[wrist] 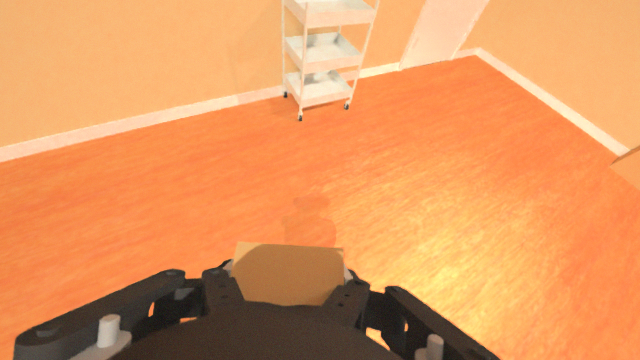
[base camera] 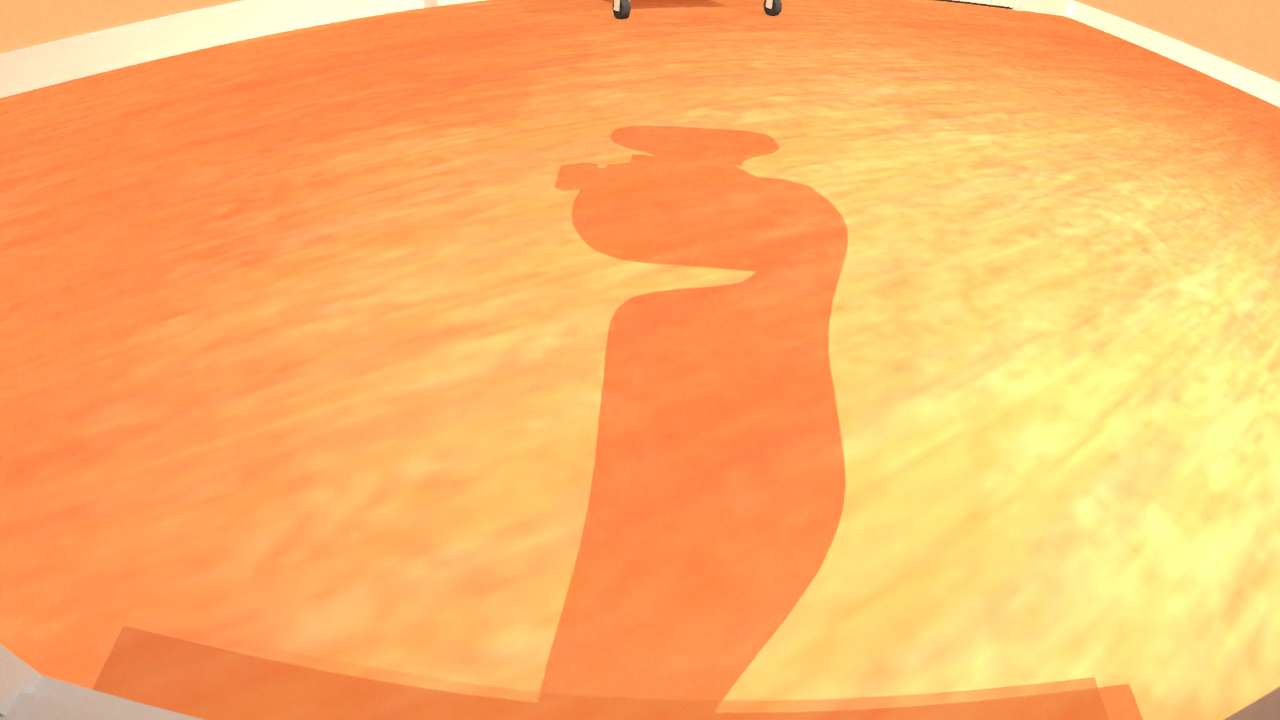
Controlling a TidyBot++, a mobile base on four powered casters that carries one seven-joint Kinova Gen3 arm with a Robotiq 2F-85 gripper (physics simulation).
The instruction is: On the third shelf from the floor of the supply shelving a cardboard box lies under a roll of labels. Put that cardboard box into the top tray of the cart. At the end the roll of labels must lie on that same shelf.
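Frame: origin at the arm's base, x right, y ahead, z up, level; centimetres.
Where they show: gripper, fingertip midpoint: (wrist: 290, 271).
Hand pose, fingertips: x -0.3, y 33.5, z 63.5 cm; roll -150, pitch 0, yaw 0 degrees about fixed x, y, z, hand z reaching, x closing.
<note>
Each offset is from my fingertips to the top centre of the thing. "pt": to the spot under its first point. Level surfaces: height alone.
My gripper (wrist: 290, 271) is shut on the cardboard box @[dx +0.1, dy -3.8, dz +4.4 cm] (wrist: 289, 274), a plain brown box held between the fingertips at the bottom of the wrist view. The white cart (wrist: 332, 64) stands across the room, upper middle of the wrist view, well beyond the gripper. Its top tray @[pt dx +11.0, dy +138.9, dz -34.1 cm] (wrist: 340, 19) is cut by the upper edge of the view, and the part of its inside that shows holds no object. In the base camera view two of the cart's wheels @[pt dx -7.1, dy +128.0, dz -100.3 cm] (base camera: 621, 8) show at the top edge. The supply shelving and the roll of labels do not show.
The cart stands near the back wall (wrist: 150, 60), left of a pale door (wrist: 442, 32). The orange wood floor @[dz -103.1 cm] (base camera: 358, 402) (wrist: 175, 200) lies between the robot and the cart, with the arm's shadow on it. A brown edge (wrist: 629, 167) shows at the far right of the wrist view.
</note>
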